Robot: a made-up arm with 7 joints.
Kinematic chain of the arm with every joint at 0, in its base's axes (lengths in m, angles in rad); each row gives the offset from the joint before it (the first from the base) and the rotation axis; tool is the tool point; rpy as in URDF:
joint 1: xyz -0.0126 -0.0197 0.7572 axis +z
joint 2: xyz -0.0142 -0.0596 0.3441 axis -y
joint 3: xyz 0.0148 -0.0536 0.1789 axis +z
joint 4: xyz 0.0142 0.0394 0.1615 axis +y
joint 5: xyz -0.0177 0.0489 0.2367 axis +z
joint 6: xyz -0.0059 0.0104 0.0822 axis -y
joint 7: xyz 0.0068 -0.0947 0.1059 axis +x
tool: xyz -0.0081 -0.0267 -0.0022 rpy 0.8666 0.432 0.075
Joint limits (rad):
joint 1: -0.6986..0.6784
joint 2: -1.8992..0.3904
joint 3: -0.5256..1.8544
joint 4: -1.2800..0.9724
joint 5: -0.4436..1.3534
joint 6: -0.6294..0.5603
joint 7: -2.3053..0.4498
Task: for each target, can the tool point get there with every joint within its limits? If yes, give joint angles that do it. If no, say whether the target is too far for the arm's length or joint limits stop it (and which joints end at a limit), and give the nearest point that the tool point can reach.
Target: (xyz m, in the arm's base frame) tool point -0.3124 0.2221 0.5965
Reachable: no: joint limits stop it (at a limit: joint 1, joint 2, joint 4, joint 6) | nearest point 0.1345 0.3436 0.6464 | short by 0.466 m
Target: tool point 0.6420 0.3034 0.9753
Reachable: yes | joints 0.4972 -1.3877 0.1464 0.4232 0.4861 -0.5098 -1.9979
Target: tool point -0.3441 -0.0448 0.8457
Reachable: no: joint limits stop it (at a limit: joint 2, joint 4, joint 5, joint 6) | nearest point -0.5177 -0.0579 1.2648 | short by 0.454 m
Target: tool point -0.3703 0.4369 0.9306
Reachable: no: joint limits stop it (at a limit: joint 1, joint 2, joint 4, joint 5, joint 6) | nearest point -0.3689 0.3392 1.2685 | short by 0.352 m
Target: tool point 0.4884 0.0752 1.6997
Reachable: yes | joints 0.4497 -0.4579 -0.2550 0.5305 -0.2021 0.2803 -2.0977
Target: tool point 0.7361 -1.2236 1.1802
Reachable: no: too far | nearest point 0.4106 -0.7001 1.1463 | short by 0.617 m
